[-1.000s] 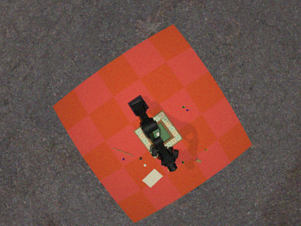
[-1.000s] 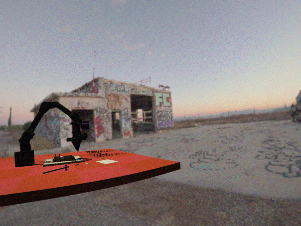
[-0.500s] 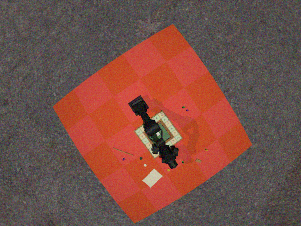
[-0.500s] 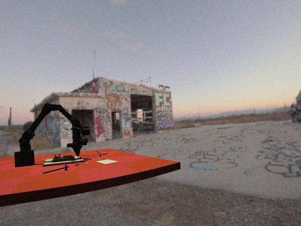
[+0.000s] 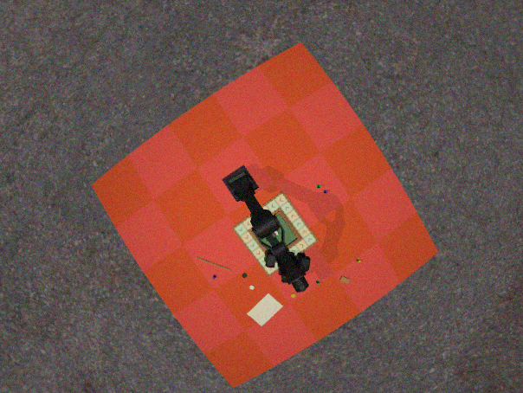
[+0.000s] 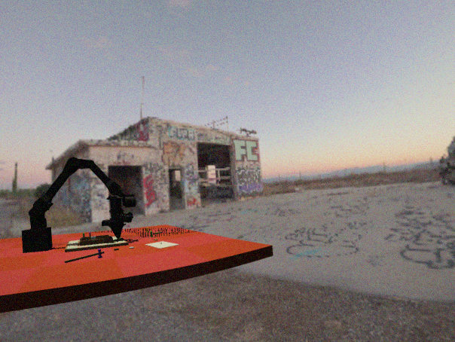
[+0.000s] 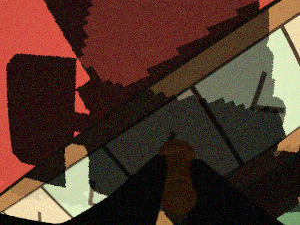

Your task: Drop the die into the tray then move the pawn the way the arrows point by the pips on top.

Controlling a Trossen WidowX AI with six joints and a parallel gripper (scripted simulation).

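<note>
My gripper tip is 1 cm below the orange-brown pawn. The rest, counted from my gripper tip: die (12 cm behind, 2 cm to the left); then white disc (4 cm ahead, 21 cm to the right, 2 cm below); then green dice tray (11 cm behind, 2 cm to the left, 2 cm below).
</note>
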